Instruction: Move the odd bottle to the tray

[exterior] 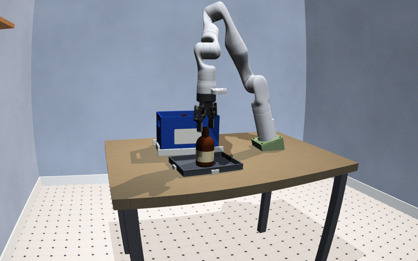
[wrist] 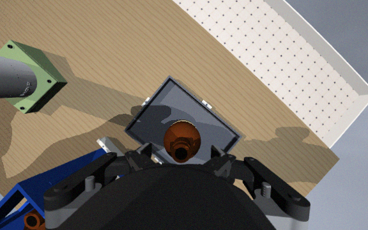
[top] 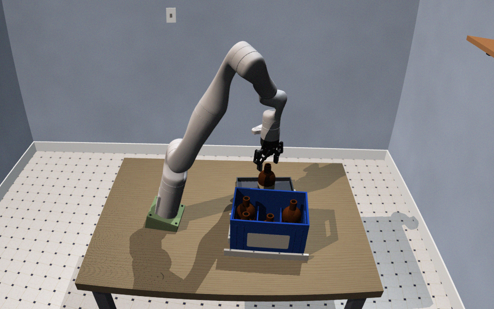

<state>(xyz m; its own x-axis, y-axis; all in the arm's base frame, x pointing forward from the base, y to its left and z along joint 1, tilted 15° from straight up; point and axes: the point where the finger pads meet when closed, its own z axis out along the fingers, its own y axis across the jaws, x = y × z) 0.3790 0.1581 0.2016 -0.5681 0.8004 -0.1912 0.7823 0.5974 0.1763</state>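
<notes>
My gripper is now 14 cm above the dark grey tray. Also, from my hand: blue crate: 27 cm to the right, 7 cm below, 3 cm behind.
</notes>
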